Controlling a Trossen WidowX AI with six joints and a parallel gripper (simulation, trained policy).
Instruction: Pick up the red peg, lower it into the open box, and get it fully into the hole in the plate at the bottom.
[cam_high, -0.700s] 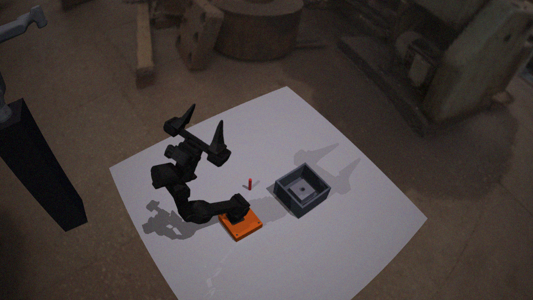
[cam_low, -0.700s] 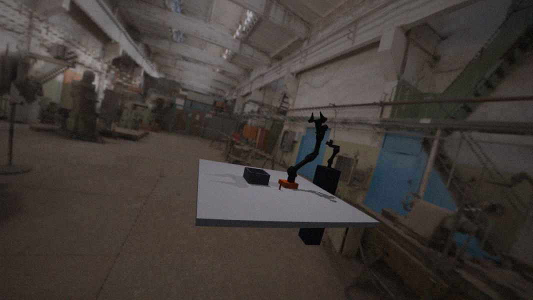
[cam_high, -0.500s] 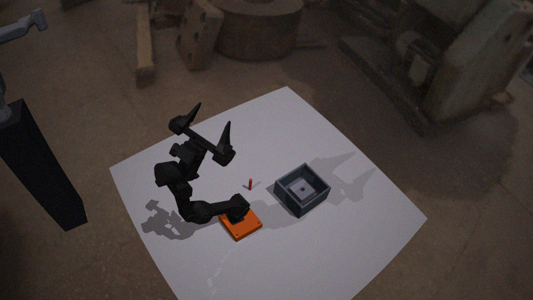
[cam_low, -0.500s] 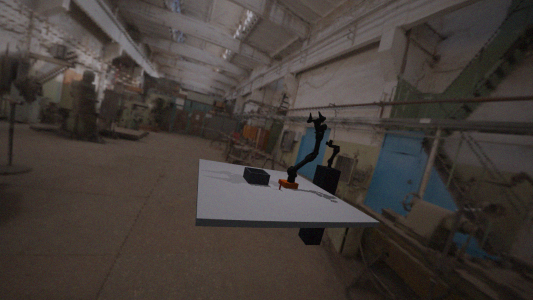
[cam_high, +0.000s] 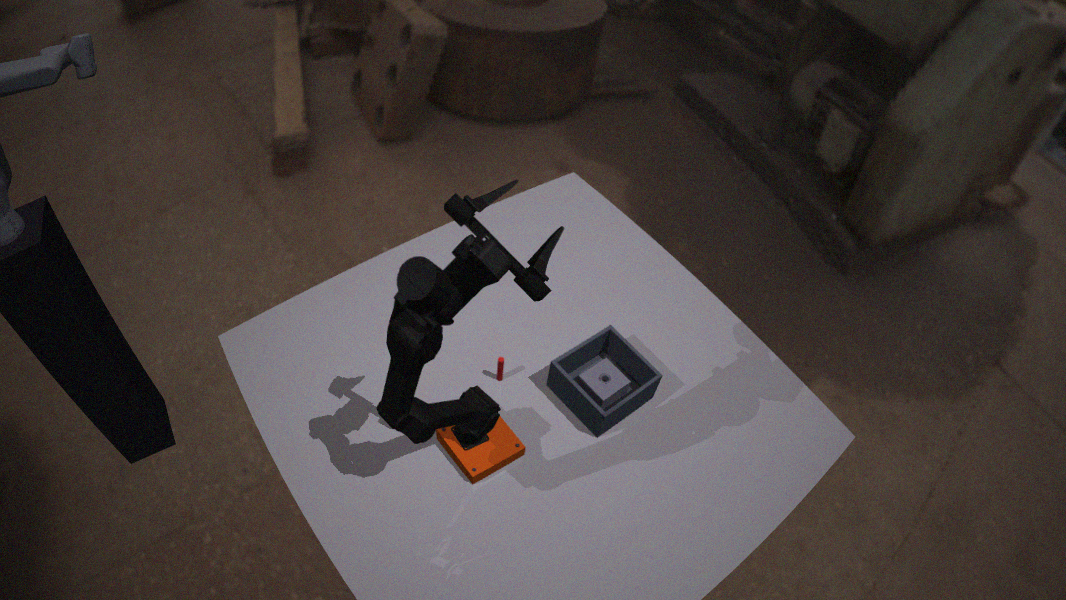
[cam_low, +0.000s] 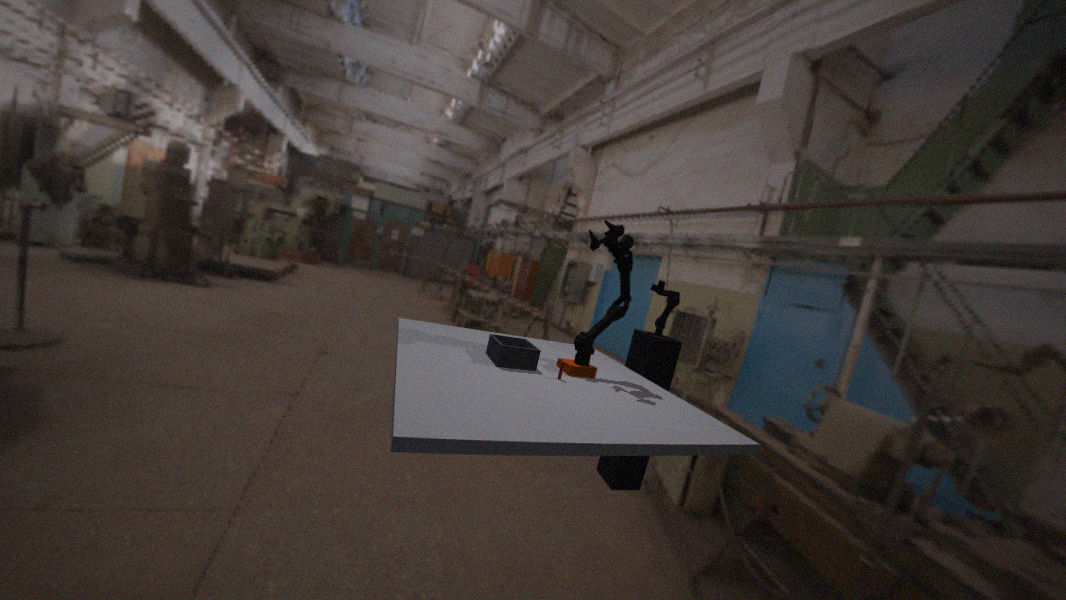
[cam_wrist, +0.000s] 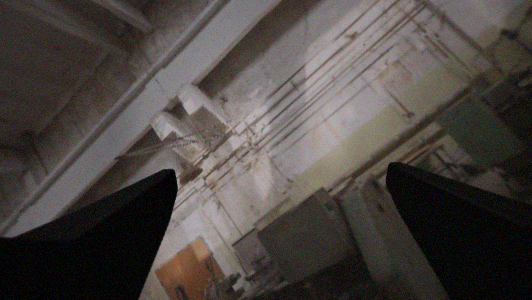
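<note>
Right now my gripper tip is 68 cm above the red peg, 18 cm to the right of it and 9 cm short of it. From my gripper tip the other things lie so: light grey plate 67 cm below, 28 cm ahead, 2 cm to the left; dark box 69 cm below, 28 cm ahead, 2 cm to the left.
</note>
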